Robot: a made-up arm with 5 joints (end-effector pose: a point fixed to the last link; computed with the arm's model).
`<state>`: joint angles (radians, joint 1 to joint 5).
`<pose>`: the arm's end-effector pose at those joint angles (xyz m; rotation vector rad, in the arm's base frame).
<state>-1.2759 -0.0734 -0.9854 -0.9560 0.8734</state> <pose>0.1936 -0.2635 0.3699 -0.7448 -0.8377 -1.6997</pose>
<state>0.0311 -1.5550 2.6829 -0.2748 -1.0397</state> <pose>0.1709 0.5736 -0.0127 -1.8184 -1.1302 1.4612</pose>
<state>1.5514 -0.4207 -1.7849 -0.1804 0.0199</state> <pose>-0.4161 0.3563 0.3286 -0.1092 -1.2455 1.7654</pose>
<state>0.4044 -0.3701 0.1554 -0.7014 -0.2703</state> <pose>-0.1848 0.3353 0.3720 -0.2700 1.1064 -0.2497</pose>
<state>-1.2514 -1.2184 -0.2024 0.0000 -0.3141</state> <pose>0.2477 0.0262 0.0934 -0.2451 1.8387 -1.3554</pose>
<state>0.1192 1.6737 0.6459 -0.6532 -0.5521</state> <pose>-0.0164 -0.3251 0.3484 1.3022 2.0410 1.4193</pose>
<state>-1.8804 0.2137 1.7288 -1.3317 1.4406</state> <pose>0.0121 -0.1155 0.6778 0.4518 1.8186 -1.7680</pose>
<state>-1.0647 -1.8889 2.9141 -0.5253 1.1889</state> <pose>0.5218 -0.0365 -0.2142 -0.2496 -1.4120 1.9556</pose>
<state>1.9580 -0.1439 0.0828 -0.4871 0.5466</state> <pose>-0.4291 -0.0868 0.3830 -0.5856 0.0808 1.6445</pose>
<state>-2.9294 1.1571 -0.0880 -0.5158 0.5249</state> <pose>-0.2178 -0.0140 0.4358 0.7595 -1.4114 -2.5086</pose>
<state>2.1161 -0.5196 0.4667 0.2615 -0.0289</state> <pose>-0.4905 -0.2729 0.4054 -1.8814 0.6593 1.6416</pose>
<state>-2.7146 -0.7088 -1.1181 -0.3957 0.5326</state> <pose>-0.2585 -0.4266 0.2068 -1.0287 0.9130 -2.1428</pose>
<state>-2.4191 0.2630 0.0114 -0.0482 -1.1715</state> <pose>-0.0566 -0.2249 0.5138 2.1900 0.5189 -0.8206</pose>
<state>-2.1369 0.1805 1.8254 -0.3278 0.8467</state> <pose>0.0112 -0.2489 0.7834 2.1003 0.9016 -1.3411</pose>
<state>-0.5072 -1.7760 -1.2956 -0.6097 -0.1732</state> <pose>0.2687 0.0485 -0.0137 -1.7027 0.2936 -0.1835</pose>
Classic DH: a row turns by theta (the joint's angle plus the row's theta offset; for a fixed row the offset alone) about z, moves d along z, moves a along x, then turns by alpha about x. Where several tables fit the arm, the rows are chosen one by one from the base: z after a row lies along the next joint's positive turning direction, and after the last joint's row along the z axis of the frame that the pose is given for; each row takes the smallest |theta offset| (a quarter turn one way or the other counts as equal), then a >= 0, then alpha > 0; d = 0 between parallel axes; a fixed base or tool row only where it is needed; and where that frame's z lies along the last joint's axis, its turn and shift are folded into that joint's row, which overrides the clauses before.
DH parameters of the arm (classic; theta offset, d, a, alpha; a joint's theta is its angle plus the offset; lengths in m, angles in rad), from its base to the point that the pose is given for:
base (fixed): 0.245 0 -0.1237 0
joint 1: 1.3258 0.18 0.08 1.5708
joint 2: 1.3809 0.2122 0.4041 1.4382
joint 3: -1.3829 0.0398 0.1273 -1.4766
joint 4: 0.2068 -0.1747 -0.0241 -1.8304
joint 5: -0.8283 -0.1047 0.0419 1.7311
tool (fixed): -2.9523 -0.033 0 0

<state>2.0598 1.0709 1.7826 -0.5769 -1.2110</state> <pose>0.0274 0.2322 0.5974 1.6867 -1.2404 0.5998</pose>
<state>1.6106 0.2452 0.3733 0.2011 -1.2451</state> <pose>-0.3150 0.0113 0.5789 1.8679 -2.0504 -1.0510</pose>
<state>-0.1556 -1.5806 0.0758 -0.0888 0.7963</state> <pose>-0.0440 0.2708 -0.0186 -1.6529 0.5008 -0.2497</pose>
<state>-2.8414 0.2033 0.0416 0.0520 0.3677</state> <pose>-0.0715 -0.2413 0.4642 0.8992 -0.0070 -2.3053</pose>
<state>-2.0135 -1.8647 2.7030 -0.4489 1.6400</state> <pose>0.2945 -0.5103 -0.2158 -0.3881 -1.5533 1.4010</pose>
